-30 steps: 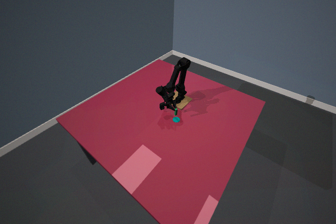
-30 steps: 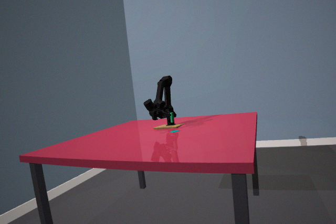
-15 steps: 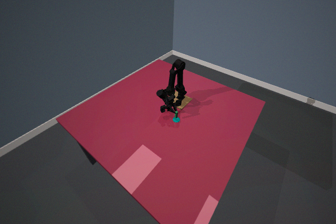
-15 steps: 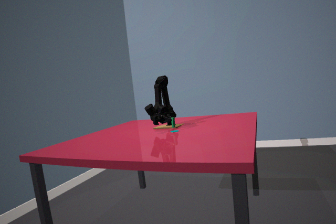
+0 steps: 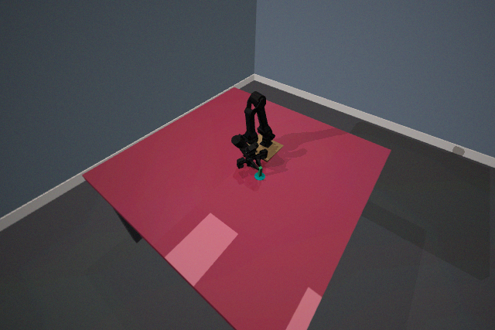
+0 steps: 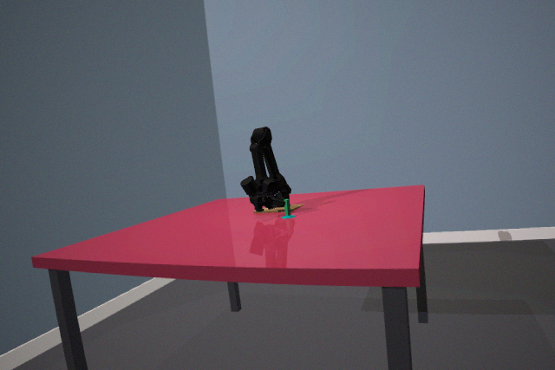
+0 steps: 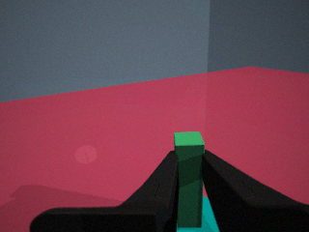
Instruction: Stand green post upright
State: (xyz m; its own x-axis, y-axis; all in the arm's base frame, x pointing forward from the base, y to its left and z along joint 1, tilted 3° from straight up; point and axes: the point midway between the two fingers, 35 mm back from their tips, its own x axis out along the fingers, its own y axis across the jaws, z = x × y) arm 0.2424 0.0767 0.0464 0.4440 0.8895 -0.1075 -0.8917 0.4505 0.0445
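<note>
Now: gripper tip 6 cm above the cyan circle. Round my gripper tip: green post: 2 cm below.
</note>
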